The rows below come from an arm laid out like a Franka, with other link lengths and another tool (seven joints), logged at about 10 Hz.
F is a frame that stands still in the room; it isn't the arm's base.
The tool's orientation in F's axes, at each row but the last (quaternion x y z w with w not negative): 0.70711 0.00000 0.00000 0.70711; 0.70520 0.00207 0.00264 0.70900; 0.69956 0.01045 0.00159 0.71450; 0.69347 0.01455 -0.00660 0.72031; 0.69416 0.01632 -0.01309 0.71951; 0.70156 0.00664 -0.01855 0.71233; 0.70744 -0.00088 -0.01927 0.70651; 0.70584 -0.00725 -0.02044 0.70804
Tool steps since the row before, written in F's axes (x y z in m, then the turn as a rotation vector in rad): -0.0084 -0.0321 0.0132 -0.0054 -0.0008 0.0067; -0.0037 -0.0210 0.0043 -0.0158 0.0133 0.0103; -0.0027 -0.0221 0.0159 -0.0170 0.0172 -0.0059; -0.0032 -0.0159 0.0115 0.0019 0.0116 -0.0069; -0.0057 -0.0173 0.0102 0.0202 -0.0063 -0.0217; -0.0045 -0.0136 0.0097 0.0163 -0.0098 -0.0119; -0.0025 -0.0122 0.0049 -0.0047 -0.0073 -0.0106; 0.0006 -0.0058 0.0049 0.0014 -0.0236 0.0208
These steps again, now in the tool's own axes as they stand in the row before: -0.0084 0.0132 0.0321 -0.0054 0.0067 0.0008; -0.0038 0.0042 0.0210 -0.0157 0.0104 -0.0133; -0.0033 0.0154 0.0224 -0.0166 -0.0057 -0.0176; -0.0037 0.0108 0.0163 0.0022 -0.0064 -0.0118; -0.0062 0.0093 0.0176 0.0211 -0.0211 0.0056; -0.0046 0.0093 0.0138 0.0169 -0.0115 0.0093; -0.0023 0.0049 0.0123 -0.0042 -0.0107 0.0074; 0.0007 0.0049 0.0058 0.0019 0.0208 0.0236
